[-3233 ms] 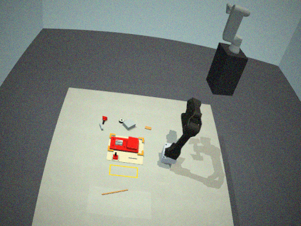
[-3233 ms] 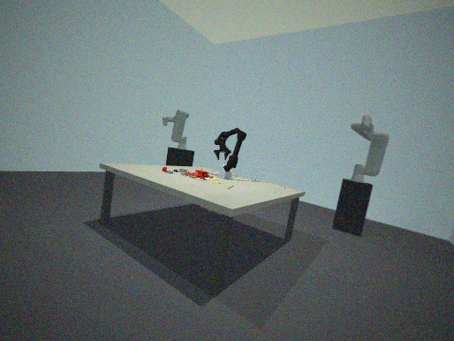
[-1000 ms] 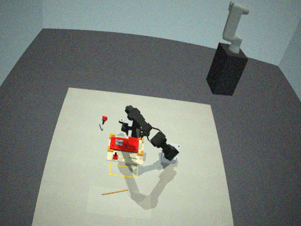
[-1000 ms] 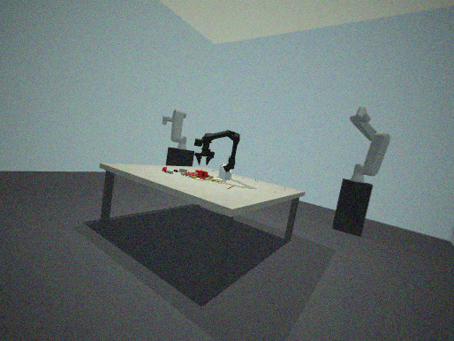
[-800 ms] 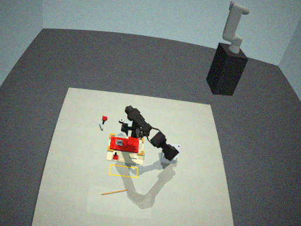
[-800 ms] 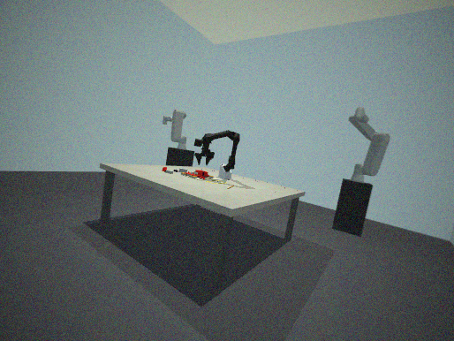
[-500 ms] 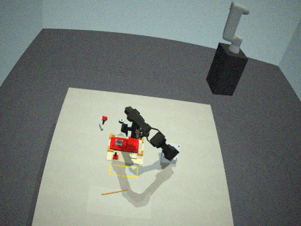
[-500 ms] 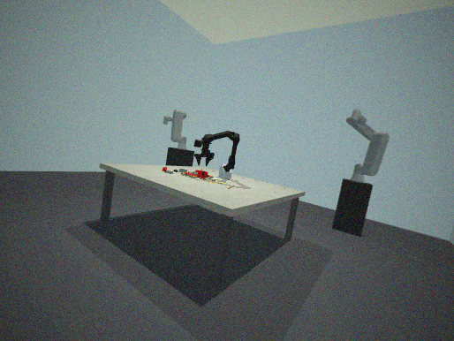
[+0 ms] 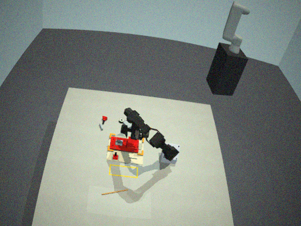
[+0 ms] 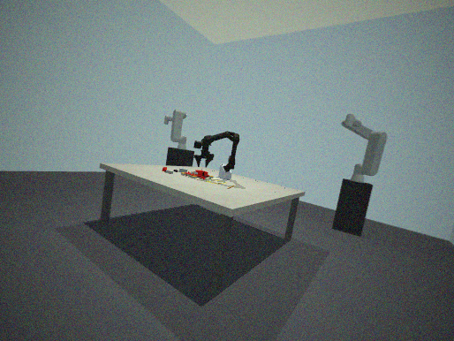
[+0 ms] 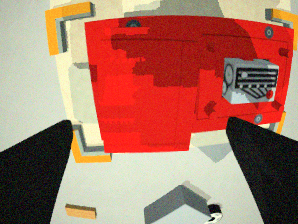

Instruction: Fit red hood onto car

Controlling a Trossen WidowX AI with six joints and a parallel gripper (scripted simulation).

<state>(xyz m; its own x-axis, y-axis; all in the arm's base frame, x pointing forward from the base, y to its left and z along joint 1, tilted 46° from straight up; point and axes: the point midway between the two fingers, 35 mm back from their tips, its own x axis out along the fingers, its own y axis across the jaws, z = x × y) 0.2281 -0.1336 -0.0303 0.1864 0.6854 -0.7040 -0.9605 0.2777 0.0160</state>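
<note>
Right now the red hood is 4 cm below my gripper tip. From my gripper tip the other things lie so: grey engine block (10 cm ahead, 6 cm below); orange stick (38 cm to the left, 14 cm ahead, 8 cm below).
</note>
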